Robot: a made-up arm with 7 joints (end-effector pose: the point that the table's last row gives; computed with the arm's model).
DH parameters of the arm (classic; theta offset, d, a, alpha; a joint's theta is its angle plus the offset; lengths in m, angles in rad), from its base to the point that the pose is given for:
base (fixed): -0.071 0 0 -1.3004
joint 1: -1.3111 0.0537 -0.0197 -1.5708
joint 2: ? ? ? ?
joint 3: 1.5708 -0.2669 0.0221 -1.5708
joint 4: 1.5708 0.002 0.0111 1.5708
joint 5: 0 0.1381 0.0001 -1.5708
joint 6: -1.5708 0 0.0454 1.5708
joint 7: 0 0.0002 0 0
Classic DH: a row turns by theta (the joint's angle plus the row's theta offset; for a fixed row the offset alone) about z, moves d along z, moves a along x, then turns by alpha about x.
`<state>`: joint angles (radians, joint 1 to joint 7).
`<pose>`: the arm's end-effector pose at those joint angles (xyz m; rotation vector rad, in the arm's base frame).
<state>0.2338 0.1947 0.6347 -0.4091 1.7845 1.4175 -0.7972</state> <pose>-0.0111 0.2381 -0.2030 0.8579 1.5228 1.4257</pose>
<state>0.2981 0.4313 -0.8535 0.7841 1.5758 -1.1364 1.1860</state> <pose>-0.1689 0.1165 -0.3678 0.2912 -0.1762 -1.1937</pose>
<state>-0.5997 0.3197 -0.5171 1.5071 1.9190 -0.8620 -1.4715</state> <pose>0.1567 0.1518 -0.4032 -0.7833 -1.2184 1.9409</pose>
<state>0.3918 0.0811 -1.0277 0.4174 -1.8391 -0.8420 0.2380</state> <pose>-0.1180 -0.0255 -0.3656 -1.0991 1.0450 0.9648</pose>
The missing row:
joint 2: 1.2915 -0.0004 -0.009 1.5708
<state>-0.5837 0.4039 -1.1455 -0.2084 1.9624 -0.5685 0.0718</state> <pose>0.1501 -0.0334 -0.2715 1.8558 -1.8422 -1.2322</pose>
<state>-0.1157 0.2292 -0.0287 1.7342 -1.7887 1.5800 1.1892</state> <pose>-0.0554 0.1154 -0.4003 0.7737 -2.7839 -0.4361</pose>
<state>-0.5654 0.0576 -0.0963 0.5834 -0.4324 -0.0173 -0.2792</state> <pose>0.2800 0.0323 -0.3149 -0.3519 0.2631 -0.4218</pose>
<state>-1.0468 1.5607 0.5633 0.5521 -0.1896 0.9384 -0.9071</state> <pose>0.1539 0.4152 0.1636 0.1774 0.0818 0.2258</pose>
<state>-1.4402 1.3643 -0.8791 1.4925 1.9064 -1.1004 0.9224</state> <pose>0.2425 0.4191 0.0056 2.2363 0.1428 -0.8286</pose>
